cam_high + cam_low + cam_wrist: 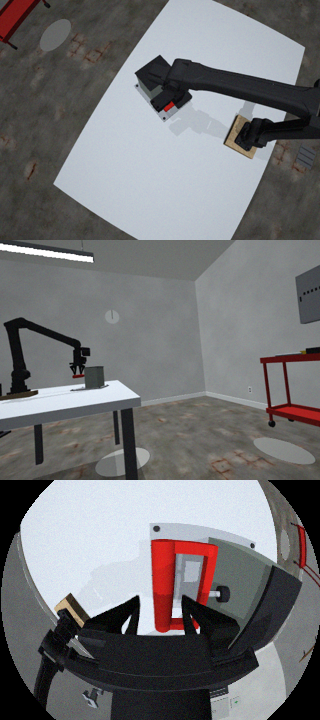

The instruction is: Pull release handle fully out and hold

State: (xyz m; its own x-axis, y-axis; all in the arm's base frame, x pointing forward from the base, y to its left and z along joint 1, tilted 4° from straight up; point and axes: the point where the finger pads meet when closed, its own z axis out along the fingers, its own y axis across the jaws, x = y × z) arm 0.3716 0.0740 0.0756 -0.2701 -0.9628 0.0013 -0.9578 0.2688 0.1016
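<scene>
The release handle lies 50 mm ahead of my hand, 20 mm below it and 10 mm to the right of it. Round my hand: baseplate: 120 mm below, 90 mm ahead, 30 mm to the right.
</scene>
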